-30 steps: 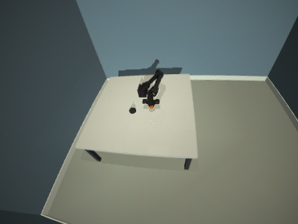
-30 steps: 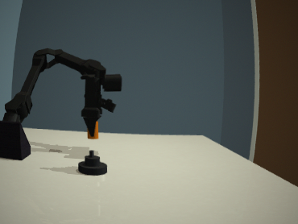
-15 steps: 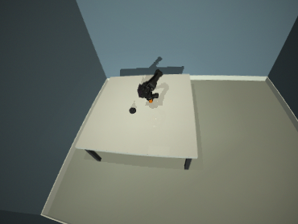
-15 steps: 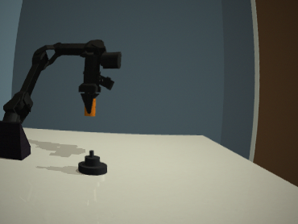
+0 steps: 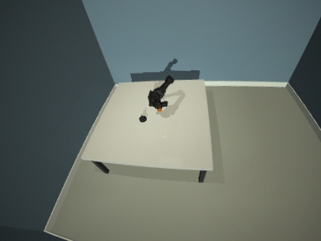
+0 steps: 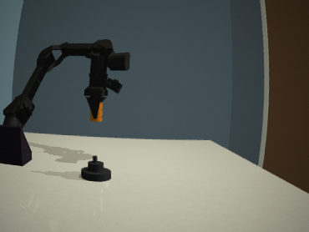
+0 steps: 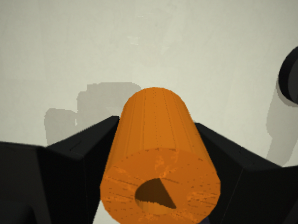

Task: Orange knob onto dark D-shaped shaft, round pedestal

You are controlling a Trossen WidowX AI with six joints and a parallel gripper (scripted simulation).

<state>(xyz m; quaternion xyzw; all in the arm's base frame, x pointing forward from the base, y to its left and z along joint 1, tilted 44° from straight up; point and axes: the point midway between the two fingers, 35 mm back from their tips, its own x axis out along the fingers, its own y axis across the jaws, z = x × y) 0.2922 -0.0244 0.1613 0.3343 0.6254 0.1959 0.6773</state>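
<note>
Right now my gripper tip is 1 cm past the dark round pedestal, 21 cm to the left of it and 11 cm above it. Round my gripper tip: orange knob: 2 cm above.
</note>
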